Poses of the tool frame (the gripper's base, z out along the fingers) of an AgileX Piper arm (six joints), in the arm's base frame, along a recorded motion.
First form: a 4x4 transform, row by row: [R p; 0 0 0 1], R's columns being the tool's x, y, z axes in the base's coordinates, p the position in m. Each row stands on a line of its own.
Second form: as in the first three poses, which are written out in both.
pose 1, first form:
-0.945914 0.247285 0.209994 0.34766
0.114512 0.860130 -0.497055 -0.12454
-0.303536 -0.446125 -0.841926 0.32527
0 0 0 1
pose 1, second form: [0.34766 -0.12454 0.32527 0.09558 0.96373 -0.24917 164.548]
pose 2, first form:
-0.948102 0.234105 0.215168 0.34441
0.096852 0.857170 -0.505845 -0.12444
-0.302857 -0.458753 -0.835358 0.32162
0 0 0 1
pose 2, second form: [0.34441 -0.12444 0.32162 0.08754 0.96294 -0.25513 164.396]
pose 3, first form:
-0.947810 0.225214 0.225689 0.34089
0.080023 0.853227 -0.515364 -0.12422
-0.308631 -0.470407 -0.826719 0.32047
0 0 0 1
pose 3, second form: [0.34089 -0.12422 0.32047 0.08093 0.96184 -0.26136 163.874]
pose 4, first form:
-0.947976 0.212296 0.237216 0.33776
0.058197 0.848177 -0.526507 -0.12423
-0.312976 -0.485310 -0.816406 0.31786
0 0 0 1
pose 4, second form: [0.33776 -0.12423 0.31786 0.07191 0.96045 -0.26901 163.356]
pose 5, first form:
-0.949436 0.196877 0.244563 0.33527
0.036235 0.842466 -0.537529 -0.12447
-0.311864 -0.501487 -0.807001 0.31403
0 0 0 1
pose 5, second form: [0.33527 -0.12447 0.31403 0.06211 0.95891 -0.27684 163.134]
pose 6, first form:
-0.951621 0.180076 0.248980 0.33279
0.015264 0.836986 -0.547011 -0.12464
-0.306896 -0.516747 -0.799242 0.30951
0 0 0 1
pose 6, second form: [0.33279 -0.12464 0.30951 0.05213 0.95744 -0.28387 163.125]
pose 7, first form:
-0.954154 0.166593 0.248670 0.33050
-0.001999 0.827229 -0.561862 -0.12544
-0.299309 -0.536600 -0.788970 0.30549
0 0 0 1
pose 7, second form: [0.33050 -0.12544 0.30549 0.04402 0.95486 -0.29377 163.325]
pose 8, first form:
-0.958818 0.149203 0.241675 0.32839
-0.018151 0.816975 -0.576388 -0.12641
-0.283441 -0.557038 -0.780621 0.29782
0 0 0 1
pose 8, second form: [0.32839 -0.12641 0.29782 0.03509 0.95220 -0.30346 163.994]
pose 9, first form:
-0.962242 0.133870 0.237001 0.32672
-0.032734 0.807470 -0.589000 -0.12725
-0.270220 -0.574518 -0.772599 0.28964
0 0 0 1
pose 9, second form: [0.32672 -0.12725 0.28964 0.02712 0.94971 -0.31195 164.512]
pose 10, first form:
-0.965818 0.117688 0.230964 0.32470
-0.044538 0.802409 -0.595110 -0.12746
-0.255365 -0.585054 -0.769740 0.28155
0 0 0 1
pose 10, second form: [0.32470 -0.12746 0.28155 0.01961 0.94843 -0.31637 165.144]
